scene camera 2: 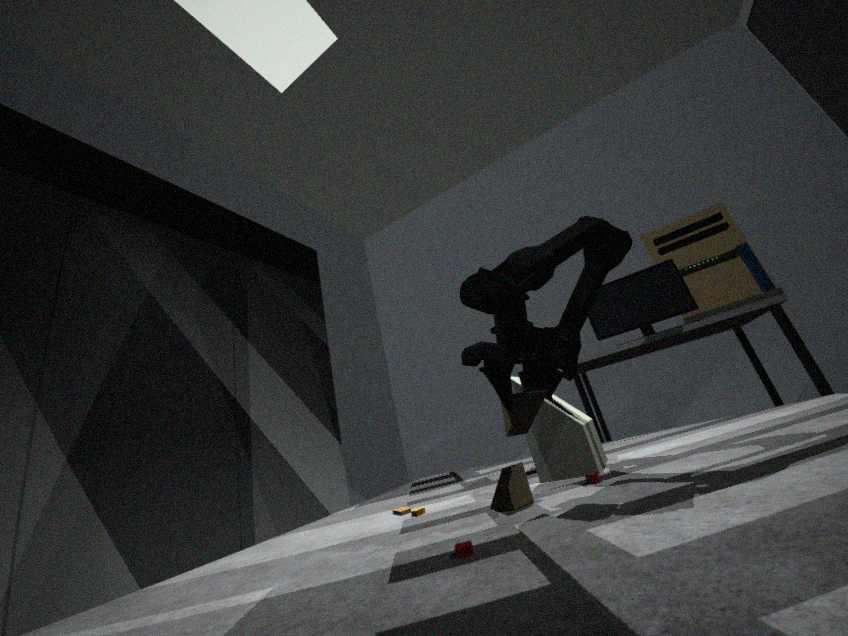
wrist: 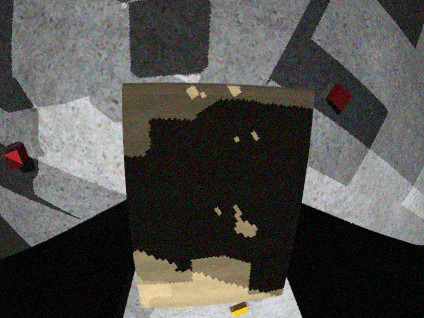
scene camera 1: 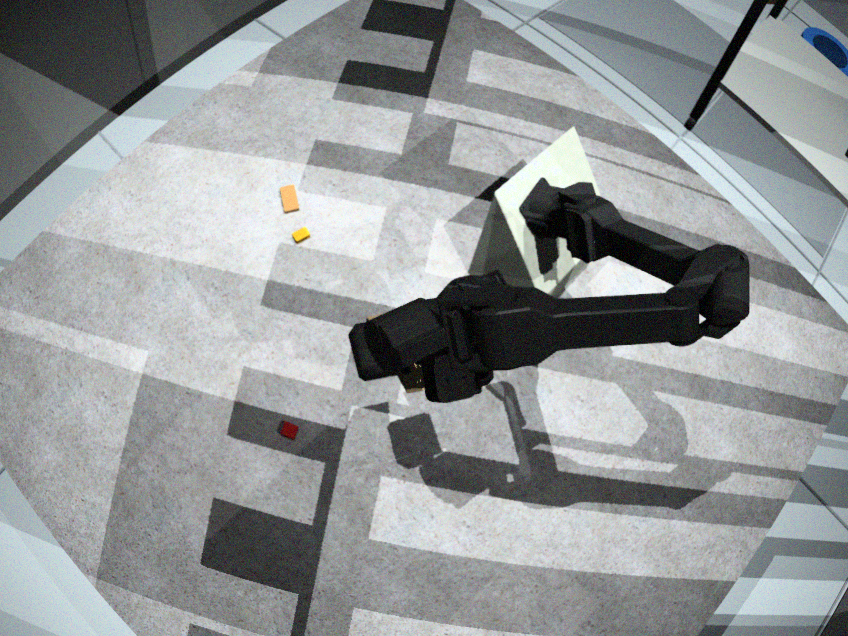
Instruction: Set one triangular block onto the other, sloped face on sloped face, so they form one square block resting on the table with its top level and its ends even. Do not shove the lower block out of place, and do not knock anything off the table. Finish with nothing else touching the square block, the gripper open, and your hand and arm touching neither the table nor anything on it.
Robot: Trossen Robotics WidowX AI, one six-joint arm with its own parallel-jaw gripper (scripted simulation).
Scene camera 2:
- my gripper: 521,410
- tan triangular block: 525,405, held by my gripper
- tan triangular block: 512,491
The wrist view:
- my gripper: 206,210
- tan triangular block: 214,174
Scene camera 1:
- my gripper: 412,361
